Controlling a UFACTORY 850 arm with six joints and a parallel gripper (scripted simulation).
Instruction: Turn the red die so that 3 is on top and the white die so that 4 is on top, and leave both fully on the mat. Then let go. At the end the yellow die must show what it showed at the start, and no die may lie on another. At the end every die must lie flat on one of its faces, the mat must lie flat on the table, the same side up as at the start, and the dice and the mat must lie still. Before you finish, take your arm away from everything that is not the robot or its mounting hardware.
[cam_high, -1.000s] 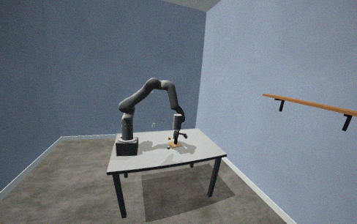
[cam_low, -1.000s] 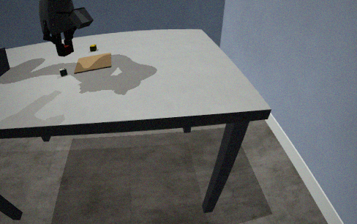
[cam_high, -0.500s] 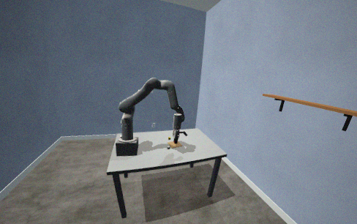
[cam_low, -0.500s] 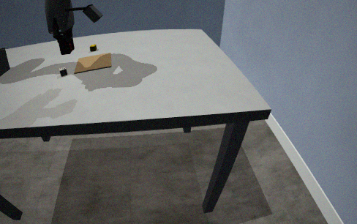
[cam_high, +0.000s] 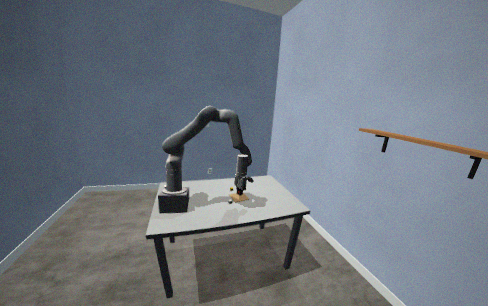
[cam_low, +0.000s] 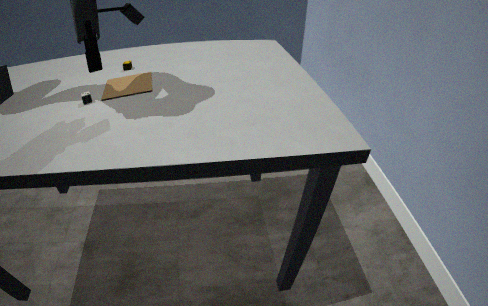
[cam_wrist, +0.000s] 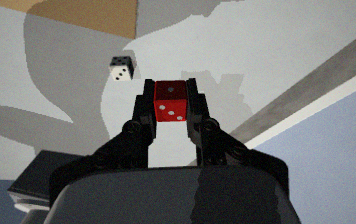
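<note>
The tan mat is 20 mm ahead of my hand, 120 mm to the left of it and 120 mm below it. Round my hand: white die (70 mm behind, 30 mm to the left, 110 mm below); red die (10 mm below); yellow die (40 mm behind, 260 mm to the left, 110 mm below).
</note>
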